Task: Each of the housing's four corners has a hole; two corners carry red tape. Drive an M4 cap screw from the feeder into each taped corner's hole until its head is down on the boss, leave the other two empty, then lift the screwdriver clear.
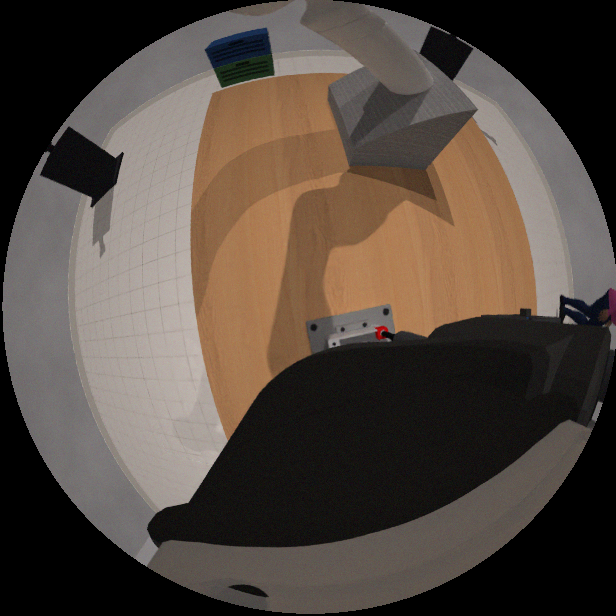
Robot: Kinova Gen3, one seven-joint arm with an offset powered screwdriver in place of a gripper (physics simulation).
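The grey housing [350,328] lies on the wooden table, small, just above my black screwdriver body [402,436], which hides its near edge. Two far corner holes show as dark dots, at the left [313,327] and the right [385,310], with no tape. Red tape [380,332] marks the near right corner. The thin dark bit tip [389,332] sits right at that taped corner; I cannot tell whether a screw is on it or whether it touches. The other near corner and the feeder are hidden.
A grey block pedestal [396,123] carrying the arm base stands at the table's far side. A blue and green box [241,56] sits beyond the far left corner. Black boxes stand at left [80,163] and top right [445,50]. White tiled floor surrounds the table.
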